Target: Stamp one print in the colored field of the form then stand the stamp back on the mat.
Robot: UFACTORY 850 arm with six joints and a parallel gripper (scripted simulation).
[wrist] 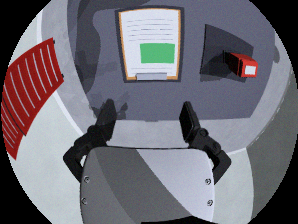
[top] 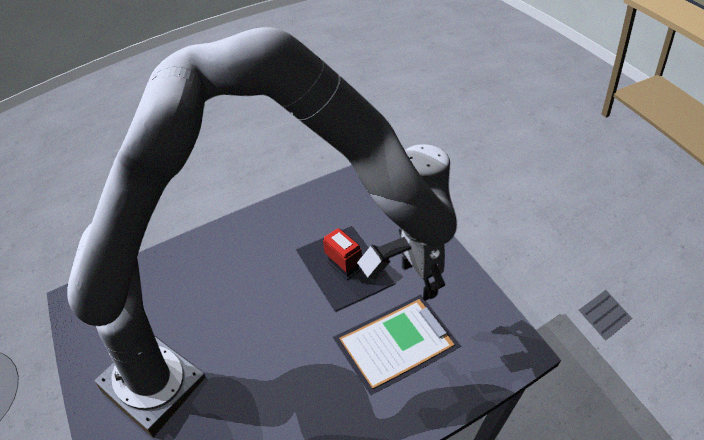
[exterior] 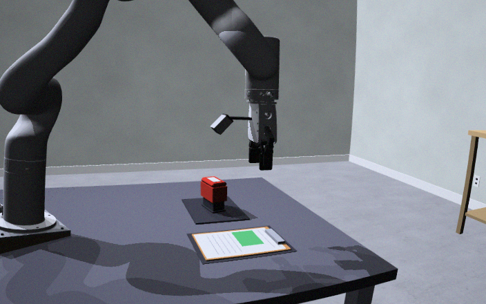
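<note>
The red stamp lies 26 cm to the left of my hand, 17 cm below it and 8 cm behind it. Also, from my hand: dark mat (26 cm to the left, 21 cm below, 8 cm behind); then form (21 cm below, 4 cm behind).
</note>
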